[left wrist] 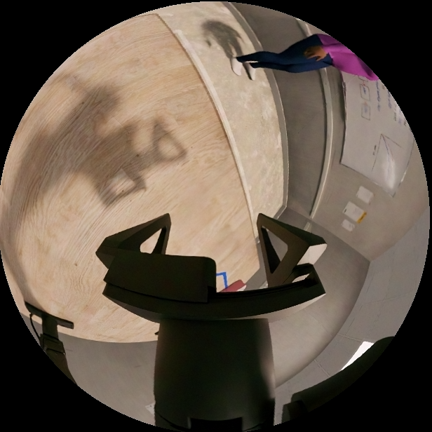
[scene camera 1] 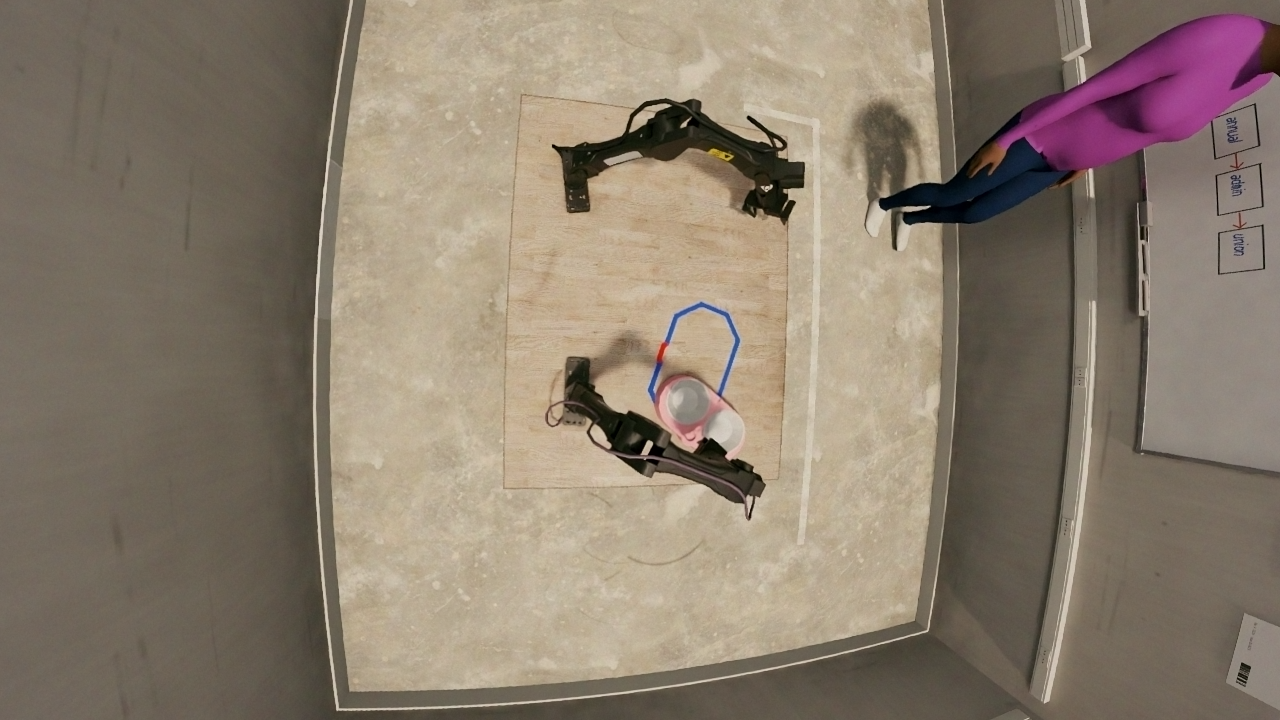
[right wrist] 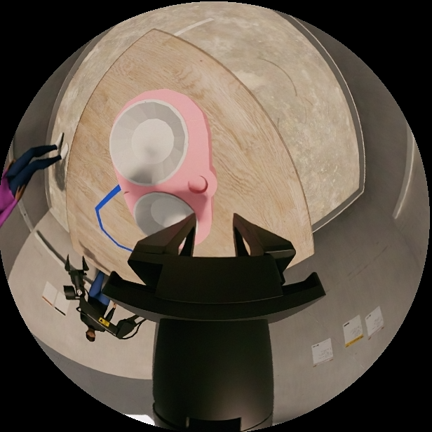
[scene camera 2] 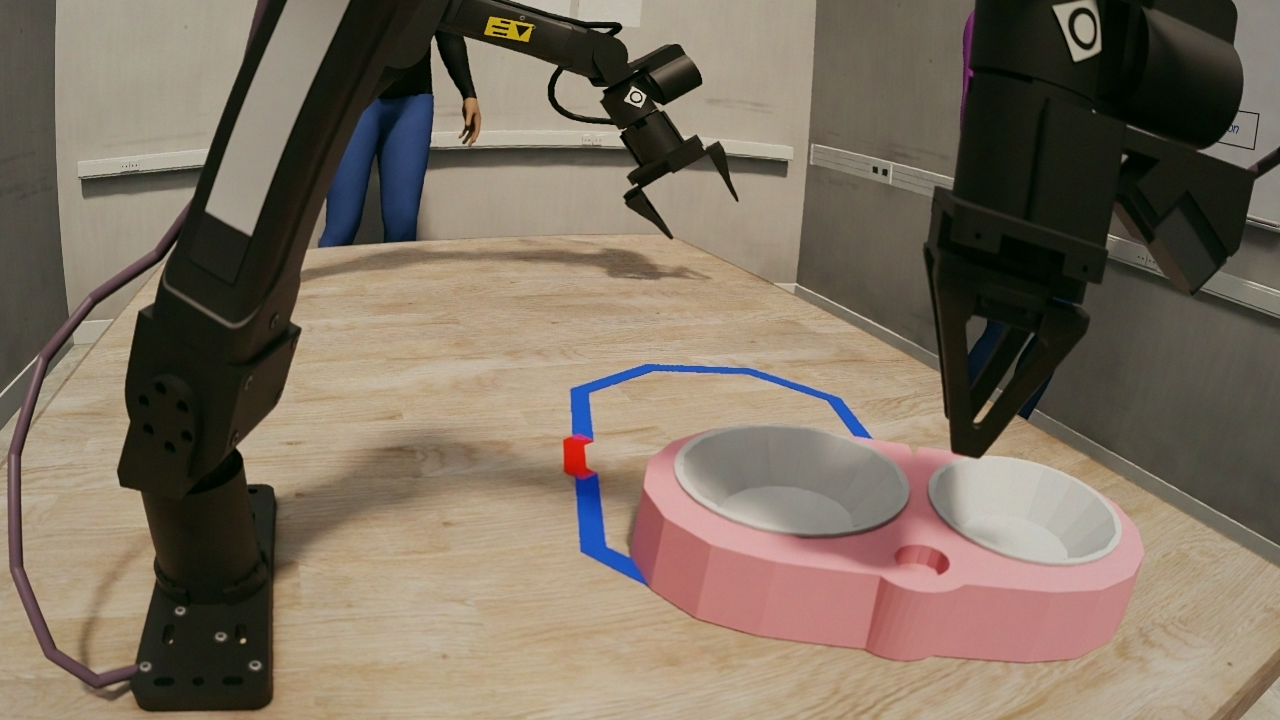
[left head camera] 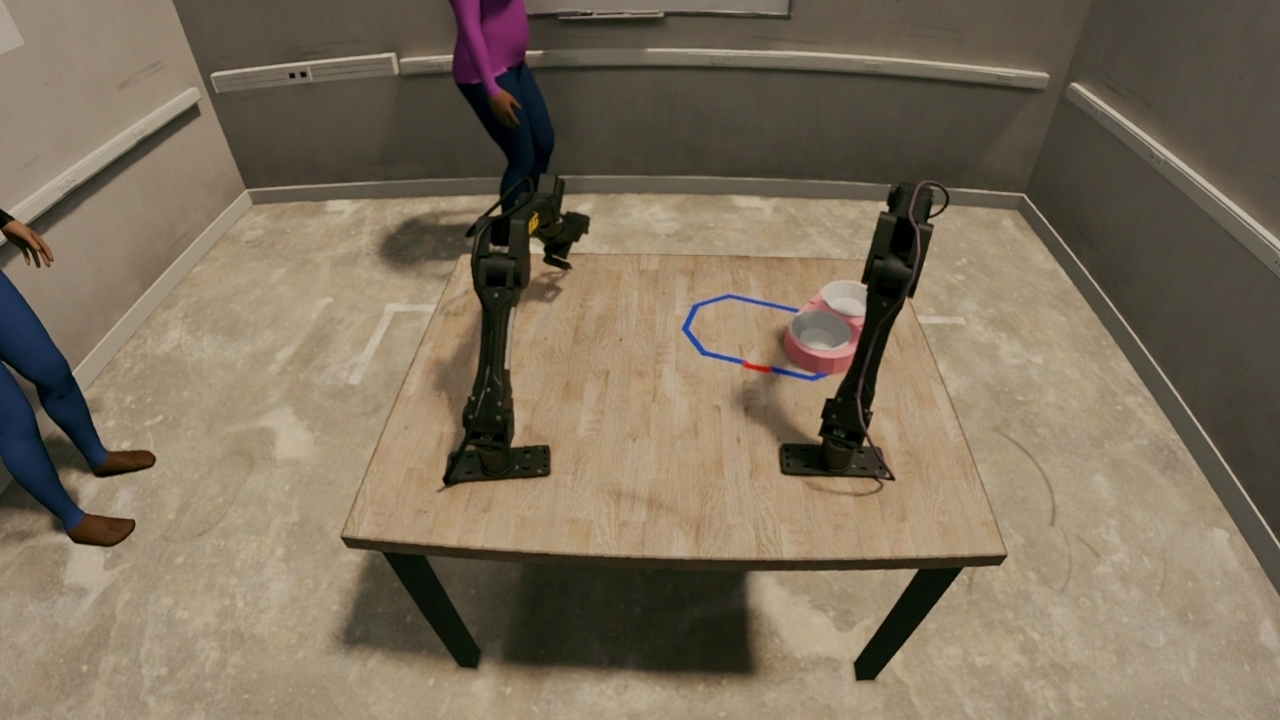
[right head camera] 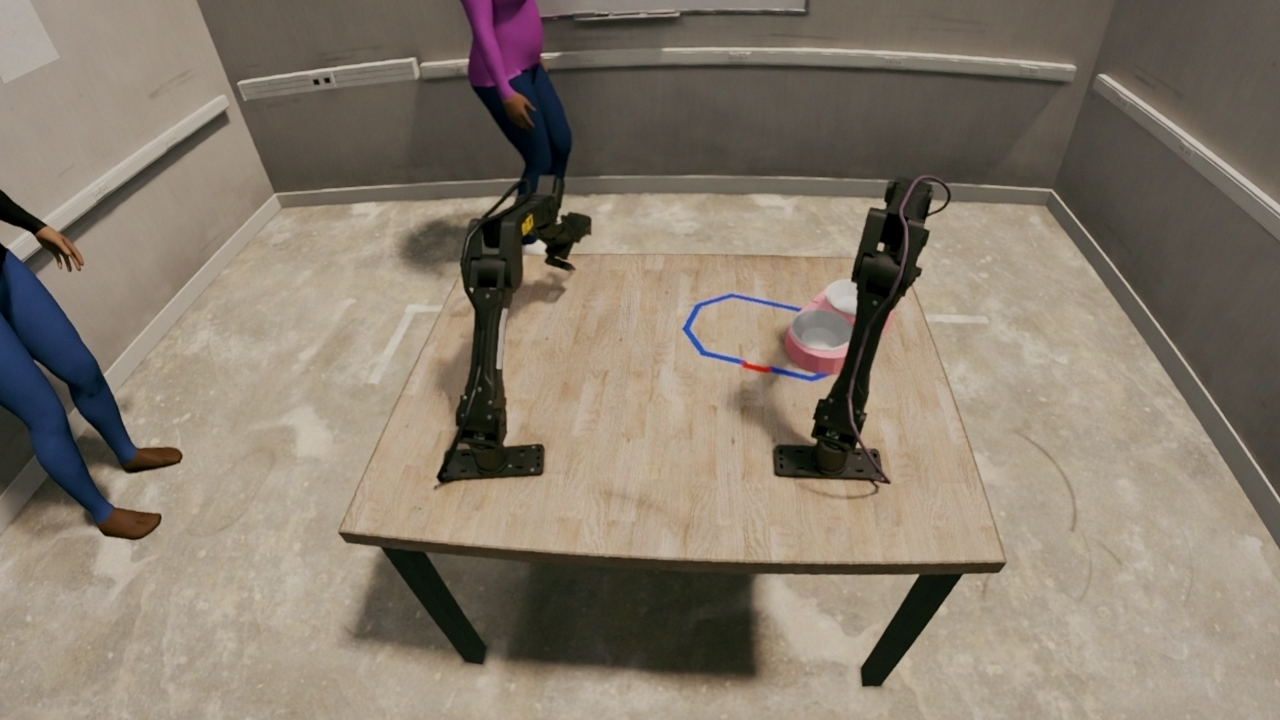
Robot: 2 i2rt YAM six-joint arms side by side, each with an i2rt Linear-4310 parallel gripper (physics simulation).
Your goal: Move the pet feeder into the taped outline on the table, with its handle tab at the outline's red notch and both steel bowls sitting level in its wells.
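Places are measured from the left arm's base along level axes (x ahead, y left, z up), in millimetres.
Pixels of known places: left gripper, fingertip midpoint: (scene camera 1: 769, 220) (scene camera 2: 705, 219) (left head camera: 578, 251) (right head camera: 581, 251); right gripper, fingertip midpoint: (scene camera 1: 693, 449) (scene camera 2: 961, 437); left arm's base at its link origin: (scene camera 1: 575, 180) (left head camera: 498, 465) (right head camera: 493, 464); right arm's base at its link origin: (scene camera 1: 576, 391) (scene camera 2: 216, 585) (left head camera: 832, 462) (right head camera: 828, 464).
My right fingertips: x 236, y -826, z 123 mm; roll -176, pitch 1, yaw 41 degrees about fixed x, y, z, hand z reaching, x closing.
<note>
Ahead of a thing's pixels: the offset from my right fingertips to its top centre. "*": to the spot under its first point. Level surfaces: height alone.
The pink feeder {dx +65, dy +57, dz -77 mm} (left head camera: 810, 360) (scene camera 2: 760, 573) (right wrist: 192, 117) stands on the table, overlapping one end of the blue outline (scene camera 1: 702, 305) (scene camera 2: 590, 519) and mostly outside it. Its handle tab {dx +3, dy -1, dz -78 mm} (scene camera 2: 921, 582) (right wrist: 211, 184) faces away from the outline's red notch {* dx -27, dy +279, dz -122 mm} (left head camera: 756, 366) (scene camera 2: 577, 456). One steel bowl {dx +24, dy +123, dz -76 mm} (scene camera 2: 787, 488) (right wrist: 165, 212) and the other steel bowl {dx +128, dy +12, dz -76 mm} (scene camera 2: 1029, 510) (right wrist: 150, 142) appear seated in the wells. My right gripper (scene camera 2: 973, 438) (right wrist: 214, 217) is partly open and empty, pointing down by the feeder; its contact is unclear. My left gripper (scene camera 2: 703, 217) (left wrist: 213, 217) is wide open and empty, above the table's far left.
The right arm (left head camera: 881, 313) partly hides the feeder in both head views. The left arm (left head camera: 494, 340) stands at the left of the wooden table {dz -123 mm} (left head camera: 626, 501). A person in a purple top (left head camera: 492, 44) stands behind the table, another person (left head camera: 44, 376) at the left.
</note>
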